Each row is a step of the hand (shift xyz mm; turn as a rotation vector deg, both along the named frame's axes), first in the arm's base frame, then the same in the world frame.
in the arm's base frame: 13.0 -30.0 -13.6 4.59 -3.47 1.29
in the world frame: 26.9 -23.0 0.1 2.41 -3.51 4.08
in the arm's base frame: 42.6 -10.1 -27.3 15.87 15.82 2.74
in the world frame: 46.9 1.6 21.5 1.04 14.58 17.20
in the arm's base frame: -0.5 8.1 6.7 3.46 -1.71 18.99
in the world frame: -8.1 5.3 4.0 -12.86 -7.93 12.14
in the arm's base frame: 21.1 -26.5 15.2 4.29 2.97 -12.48
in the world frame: 7.0 -29.2 21.8 11.25 7.22 -2.09
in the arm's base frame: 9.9 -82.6 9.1 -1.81 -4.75 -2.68
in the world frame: 23.6 -80.3 1.3 2.69 -3.62 -3.55
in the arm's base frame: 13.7 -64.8 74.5 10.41 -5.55 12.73
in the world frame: -32.2 -85.7 39.5 -3.08 -9.12 14.44
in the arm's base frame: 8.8 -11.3 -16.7 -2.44 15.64 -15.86
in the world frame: 21.4 -4.6 -2.4 6.53 19.99 -7.74
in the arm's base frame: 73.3 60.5 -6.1 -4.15 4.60 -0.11
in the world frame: 23.7 61.9 68.4 -3.48 4.19 -2.96
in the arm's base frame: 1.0 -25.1 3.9 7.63 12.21 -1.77
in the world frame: 5.2 -24.9 -0.8 1.53 12.39 7.39
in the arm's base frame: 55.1 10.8 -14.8 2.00 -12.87 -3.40
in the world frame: 36.8 17.5 41.4 7.76 -10.85 -1.80
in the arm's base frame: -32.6 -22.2 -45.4 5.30 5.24 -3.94
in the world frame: 26.4 -6.7 -53.6 4.24 6.48 3.33
